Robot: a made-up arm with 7 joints.
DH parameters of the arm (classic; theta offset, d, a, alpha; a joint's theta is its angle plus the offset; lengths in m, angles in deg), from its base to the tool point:
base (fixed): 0 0 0 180
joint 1: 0 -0.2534 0 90
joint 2: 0 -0.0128 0 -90
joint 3: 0 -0.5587 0 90
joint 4: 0 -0.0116 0 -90
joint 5: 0 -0.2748 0 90
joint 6: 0 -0.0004 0 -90
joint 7: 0 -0.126 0 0
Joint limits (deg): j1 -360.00..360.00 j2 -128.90..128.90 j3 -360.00..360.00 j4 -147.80..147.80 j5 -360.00..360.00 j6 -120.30..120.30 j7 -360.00..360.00
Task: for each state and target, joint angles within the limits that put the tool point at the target. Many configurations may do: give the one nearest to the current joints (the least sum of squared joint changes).
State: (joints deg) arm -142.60 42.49 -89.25 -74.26 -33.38 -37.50 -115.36
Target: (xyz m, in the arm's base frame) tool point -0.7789 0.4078 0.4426
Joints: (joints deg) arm -169.25 71.68 -99.65 -34.45 -37.86 -23.62 -115.36
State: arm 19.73 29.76 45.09 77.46 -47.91 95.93 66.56
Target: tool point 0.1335 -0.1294 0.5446
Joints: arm 20.76 7.39 45.47 128.75 -30.31 96.22 66.56
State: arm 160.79 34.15 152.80 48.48 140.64 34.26 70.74
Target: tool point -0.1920 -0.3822 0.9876
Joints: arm 124.53 49.45 179.17 58.84 133.10 44.14 70.74
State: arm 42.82 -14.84 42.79 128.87 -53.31 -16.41 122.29
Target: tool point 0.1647 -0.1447 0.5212
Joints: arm 17.76 -7.13 14.28 142.80 -53.18 -1.83 122.29
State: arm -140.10 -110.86 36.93 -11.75 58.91 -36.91 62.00
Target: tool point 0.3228 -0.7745 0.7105
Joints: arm -112.84 -61.80 37.62 1.75 59.89 -15.10 62.00
